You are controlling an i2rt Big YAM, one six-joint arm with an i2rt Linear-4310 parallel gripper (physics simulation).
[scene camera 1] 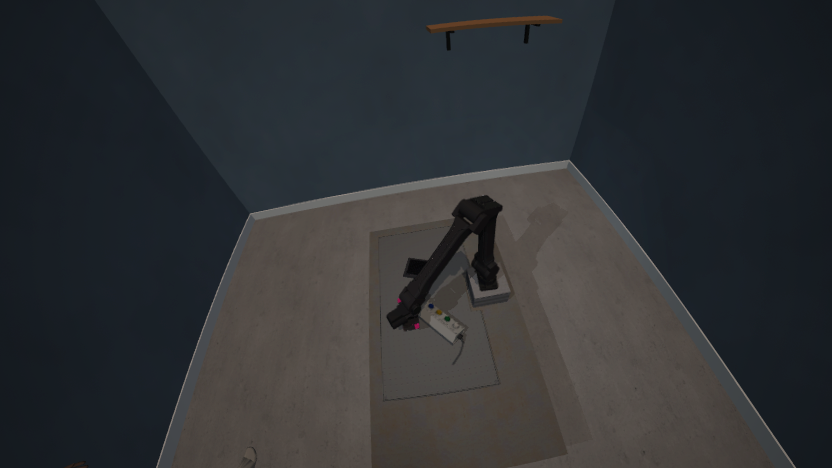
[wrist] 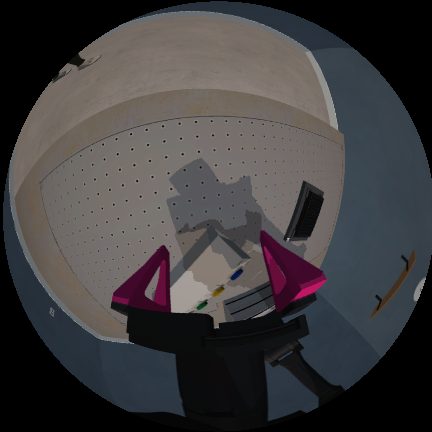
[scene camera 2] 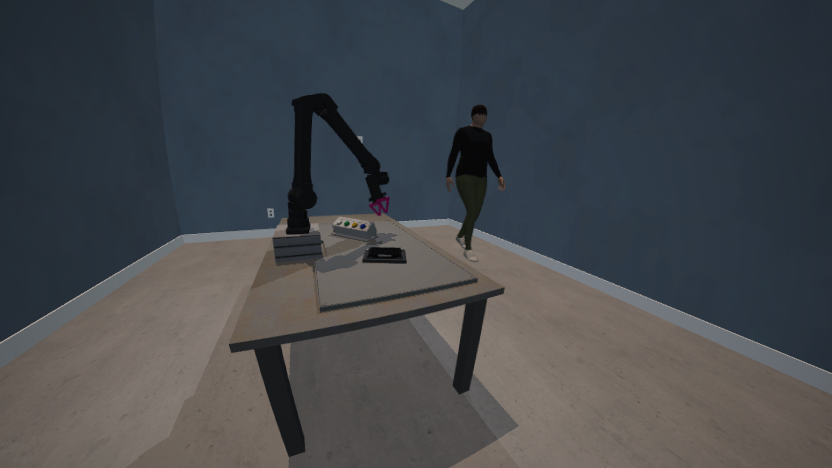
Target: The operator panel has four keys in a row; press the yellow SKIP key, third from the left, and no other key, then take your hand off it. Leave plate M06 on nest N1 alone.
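Frame: origin at the arm's base, x left, y up, z ahead, level; centimetres.
Seen in the pictures: gripper, fingertip midpoint: [wrist: 211, 242] [scene camera 2: 382, 214]; arm's base, origin of the base link: [scene camera 1: 486, 279] [scene camera 2: 298, 229].
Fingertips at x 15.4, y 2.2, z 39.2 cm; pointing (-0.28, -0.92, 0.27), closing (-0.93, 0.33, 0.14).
Note:
Pixels of each thing's top centre, then the offset from my fingertips to it. "pt": a spot on its surface instead. Level surfaces: height alone.
- pale operator panel, middle of its top: [wrist: 203, 303] [scene camera 1: 439, 317] [scene camera 2: 353, 219] dx +1.4, dy -2.6, dz -14.8 cm
- yellow key, middle of its top: [wrist: 219, 294] [scene camera 1: 438, 311] [scene camera 2: 354, 223] dx -1.9, dy -3.5, dz -14.6 cm
- blue key, middle of its top: [wrist: 238, 277] [scene camera 1: 430, 305] [scene camera 2: 362, 224] dx -5.4, dy -3.5, dz -11.1 cm
- green key, middle of its top: [wrist: 202, 308] [scene camera 1: 447, 318] [scene camera 2: 346, 221] dx +1.7, dy -3.5, dz -18.1 cm
- white key, middle of its top: [scene camera 1: 455, 324] [scene camera 2: 339, 220] dx +5.2, dy -3.5, dz -21.7 cm
- black ribbed plate, middle of its top: [wrist: 311, 216] [scene camera 2: 385, 250] [scene camera 1: 419, 266] dx -30.8, dy -8.4, dz -6.3 cm
- cable, surface spot: [scene camera 1: 462, 352] pt dx +15.9, dy -11.0, dz -23.5 cm
- perforated board, its level: dy -11.0 cm
- table, its level: dy -12.3 cm
The pale operator panel [scene camera 1: 440, 329] [scene camera 2: 353, 232] [wrist: 200, 266] has a yellow key [scene camera 1: 439, 312] [scene camera 2: 354, 224] [wrist: 218, 291] between the blue key [scene camera 1: 431, 305] [scene camera 2: 363, 225] [wrist: 236, 274] and the green key [scene camera 1: 447, 318] [scene camera 2: 346, 223] [wrist: 201, 305]. A white key [scene camera 1: 455, 325] [scene camera 2: 339, 222] is at the end; it is hidden in the wrist view. My gripper [scene camera 1: 407, 313] [scene camera 2: 379, 209] [wrist: 211, 242] is open and empty, above and off the panel's blue-key end, touching no key. The black ribbed plate [scene camera 2: 384, 252] [wrist: 309, 215] sits on its dark nest [scene camera 2: 402, 259] [wrist: 295, 215]; no label is readable.
The arm's base stands on a grey block [scene camera 1: 489, 298] [scene camera 2: 297, 246] beside the panel. A cable [scene camera 1: 462, 352] trails from the panel's white-key end. The perforated board [scene camera 2: 395, 285] [wrist: 115, 175] lies on the table [scene camera 2: 279, 314]. A person [scene camera 2: 474, 154] stands beyond the table.

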